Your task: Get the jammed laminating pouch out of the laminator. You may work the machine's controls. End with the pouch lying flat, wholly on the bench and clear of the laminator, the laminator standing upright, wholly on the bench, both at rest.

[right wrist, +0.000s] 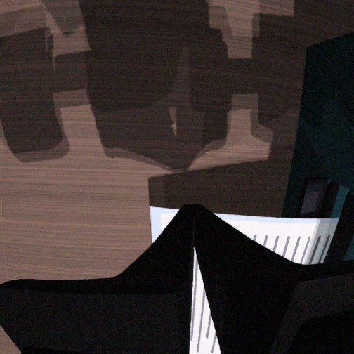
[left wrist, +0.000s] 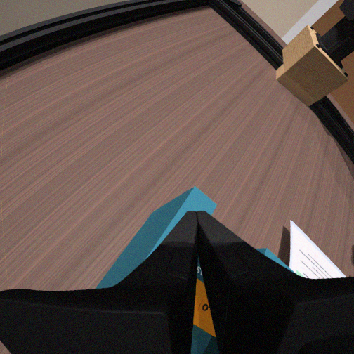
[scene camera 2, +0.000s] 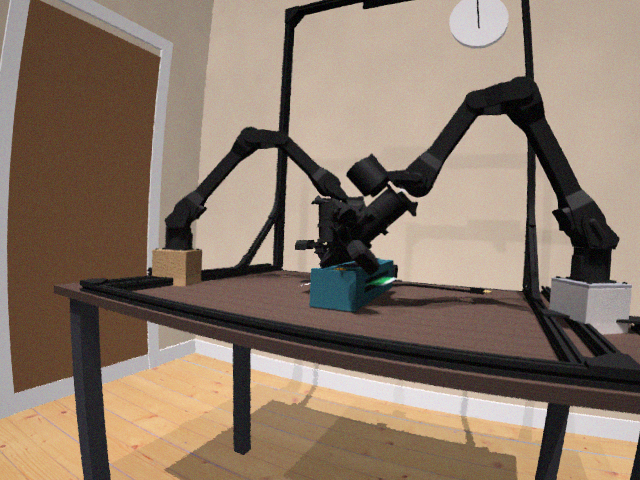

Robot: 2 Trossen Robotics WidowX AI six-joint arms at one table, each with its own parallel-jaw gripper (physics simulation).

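Pixels of known places: left gripper, fingertip midpoint: (scene camera 2: 320, 266); left arm's base, origin of the base link: (scene camera 2: 590, 280); right arm's base, origin of the base link: (scene camera 2: 177, 249).
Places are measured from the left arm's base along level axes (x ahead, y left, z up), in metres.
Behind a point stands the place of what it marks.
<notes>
The teal laminator (scene camera 2: 333, 289) {x 0.458, y -0.154, z -0.044 m} (left wrist: 125, 255) (right wrist: 325, 125) stands upright on the bench. The white pouch (left wrist: 306, 259) (right wrist: 280, 230) sticks out of one side; a green and white part shows at its right-hand slot in the scene view. My left gripper (scene camera 2: 325, 264) {x 0.483, y -0.176, z -0.001 m} (left wrist: 195, 219) is shut and empty, low over the laminator's top beside an orange control (left wrist: 204, 307) marked O. My right gripper (right wrist: 191, 212) is shut, with its fingers over the pouch near its outer part; touch cannot be told. Its tips are hidden in the scene view.
The two arms' wrists are crowded together above the laminator. The bench (scene camera 2: 439, 325) {x 0.281, y -0.042, z -0.086 m} carries a black frame along its edges. The right arm's tan base block (scene camera 2: 176, 263) {x 0.841, y -0.377, z -0.028 m} (left wrist: 310, 67) stands at the left, the left arm's white one (scene camera 2: 589, 304) {x 0.046, y 0.050, z -0.033 m} at the right.
</notes>
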